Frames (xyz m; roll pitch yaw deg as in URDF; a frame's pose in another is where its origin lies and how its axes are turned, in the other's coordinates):
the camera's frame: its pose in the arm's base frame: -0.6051 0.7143 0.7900 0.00 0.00 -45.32
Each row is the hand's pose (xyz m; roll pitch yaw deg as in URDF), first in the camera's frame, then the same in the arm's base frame.
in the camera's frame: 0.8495 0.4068 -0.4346 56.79 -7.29 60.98
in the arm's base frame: 0.2815 0.3963 0.3554 56.79 -7.29 15.66
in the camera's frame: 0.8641 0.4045 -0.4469 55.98 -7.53 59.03
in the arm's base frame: 0.2901 0.3843 0.3431 55.98 -7.53 13.71
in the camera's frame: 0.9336 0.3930 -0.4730 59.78 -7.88 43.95
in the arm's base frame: 0.3308 0.3268 0.3170 59.78 -7.88 -1.37
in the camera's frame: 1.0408 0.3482 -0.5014 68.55 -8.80 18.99
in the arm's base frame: 0.3743 0.2191 0.2886 68.55 -8.80 -26.33
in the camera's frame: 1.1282 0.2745 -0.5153 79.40 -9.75 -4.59
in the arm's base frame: 0.3834 0.1051 0.2747 79.40 -9.75 -49.91
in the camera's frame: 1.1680 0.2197 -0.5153 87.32 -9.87 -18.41
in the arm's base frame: 0.3724 0.0383 0.2747 87.32 -9.87 -63.73
